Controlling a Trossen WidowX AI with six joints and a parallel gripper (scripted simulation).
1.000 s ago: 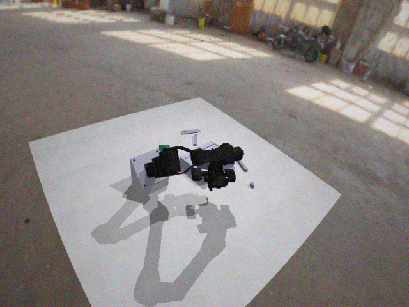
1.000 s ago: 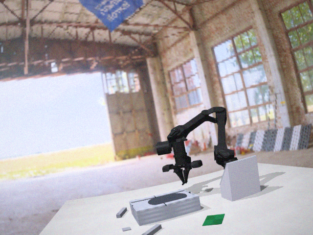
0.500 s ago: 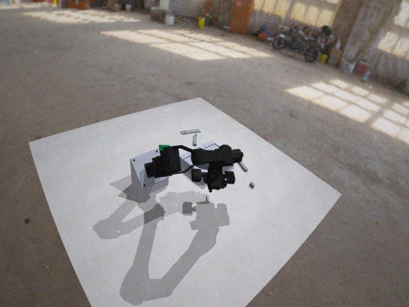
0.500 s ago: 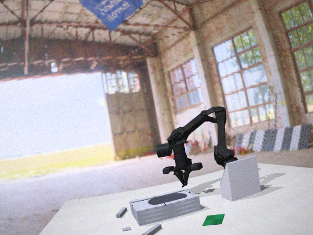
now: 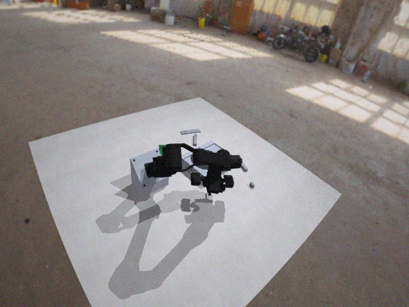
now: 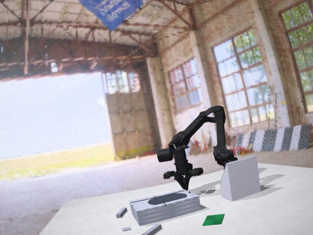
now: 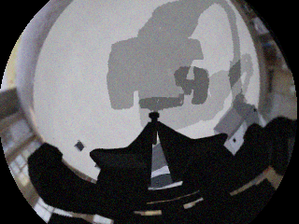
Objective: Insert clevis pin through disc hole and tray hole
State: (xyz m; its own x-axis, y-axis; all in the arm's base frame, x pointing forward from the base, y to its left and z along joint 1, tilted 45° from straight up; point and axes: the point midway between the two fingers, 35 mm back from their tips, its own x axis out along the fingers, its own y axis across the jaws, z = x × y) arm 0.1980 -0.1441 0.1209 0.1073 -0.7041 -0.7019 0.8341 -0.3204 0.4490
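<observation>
My gripper tip is 18 cm to the right of the dark aluminium disc, 11 cm short of it and 2 cm below it. From my gripper tip the other things lie so: small cube (25 cm ahead, 5 cm to the right, 2 cm below); then clevis pin (1 cm to the left, 1 cm above); then rimmed steel tray (18 cm to the left, 13 cm ahead, 1 cm above).
</observation>
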